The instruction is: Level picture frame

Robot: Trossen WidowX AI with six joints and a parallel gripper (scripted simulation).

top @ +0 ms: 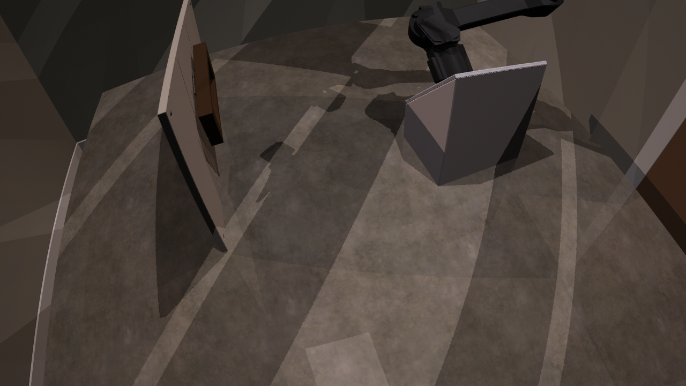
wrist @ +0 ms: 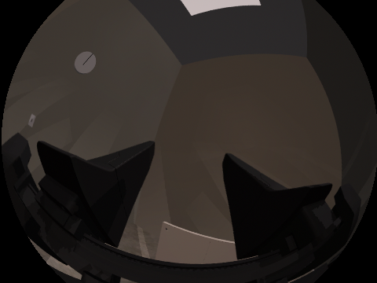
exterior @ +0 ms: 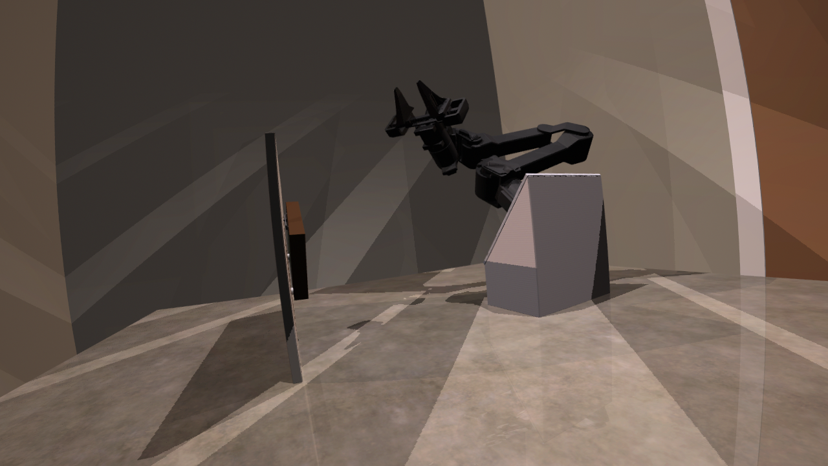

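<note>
Now: gripper tip 30 cm above the brown wooden picture frame, 24 cm short of it and 6 cm to the left of it. Round my gripper tip: wall panel 31 cm below, 25 cm ahead, 5 cm to the right.
</note>
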